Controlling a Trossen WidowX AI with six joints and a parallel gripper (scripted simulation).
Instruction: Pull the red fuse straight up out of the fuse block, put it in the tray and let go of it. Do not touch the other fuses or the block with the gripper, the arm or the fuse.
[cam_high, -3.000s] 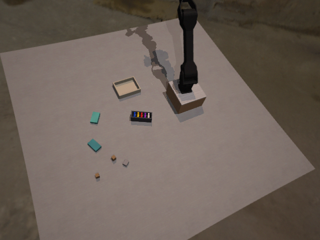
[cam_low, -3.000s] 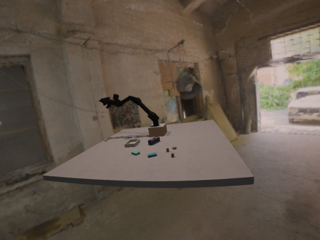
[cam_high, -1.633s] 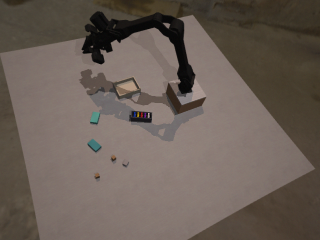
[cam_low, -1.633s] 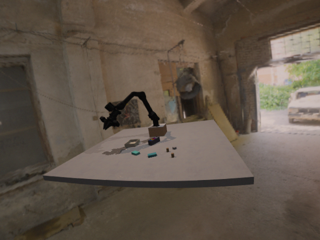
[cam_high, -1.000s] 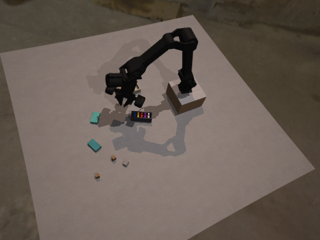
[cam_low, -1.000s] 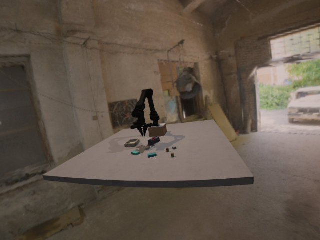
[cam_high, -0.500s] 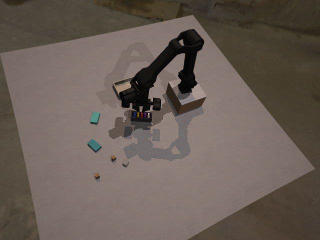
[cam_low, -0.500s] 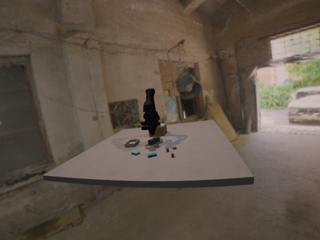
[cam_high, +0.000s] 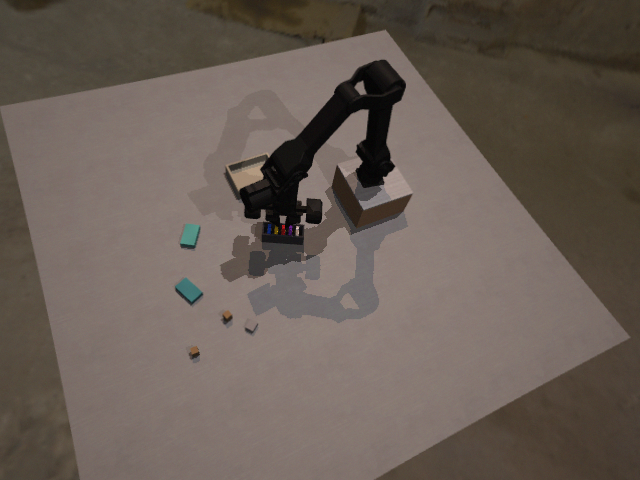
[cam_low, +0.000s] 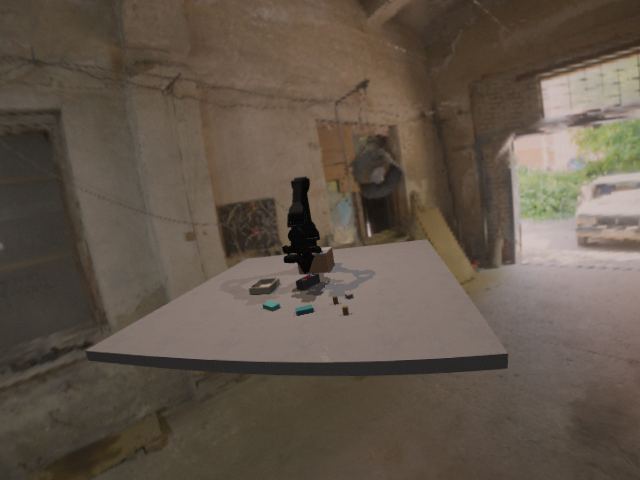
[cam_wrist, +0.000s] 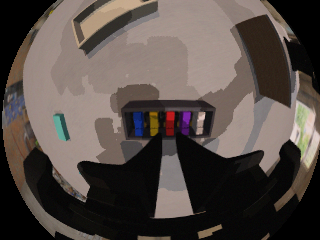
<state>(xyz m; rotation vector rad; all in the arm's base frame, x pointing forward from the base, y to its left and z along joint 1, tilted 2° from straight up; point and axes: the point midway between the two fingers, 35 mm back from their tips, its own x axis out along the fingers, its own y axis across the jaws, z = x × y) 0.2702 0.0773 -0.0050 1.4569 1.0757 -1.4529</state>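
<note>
The red fuse is 4 cm below my gripper tip. The rest, counted from my gripper tip: shallow beige tray (3 cm ahead, 21 cm to the right, 6 cm below).
</note>
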